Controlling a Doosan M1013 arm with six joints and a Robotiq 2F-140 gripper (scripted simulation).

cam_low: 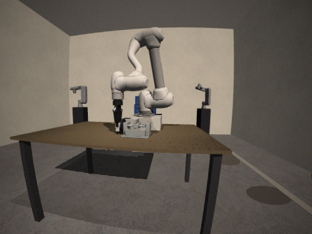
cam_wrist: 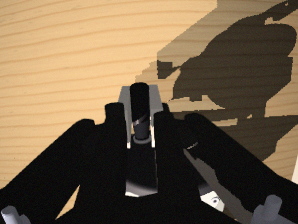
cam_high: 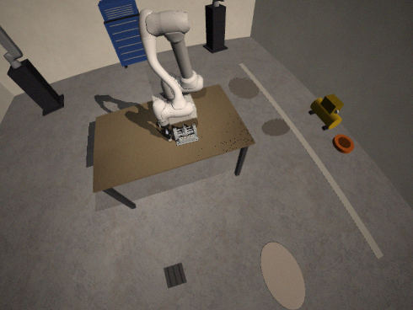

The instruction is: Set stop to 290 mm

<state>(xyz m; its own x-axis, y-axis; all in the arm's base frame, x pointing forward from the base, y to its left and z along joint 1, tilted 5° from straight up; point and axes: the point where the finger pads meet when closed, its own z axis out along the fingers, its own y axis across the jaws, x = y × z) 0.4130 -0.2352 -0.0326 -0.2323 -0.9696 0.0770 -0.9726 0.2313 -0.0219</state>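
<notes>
Right now my hand is 14 cm to the right of the grey stop fixture, 3 cm below it and 2 cm short of it. Round my hand: black handwheel handle: 2 cm below.
</notes>
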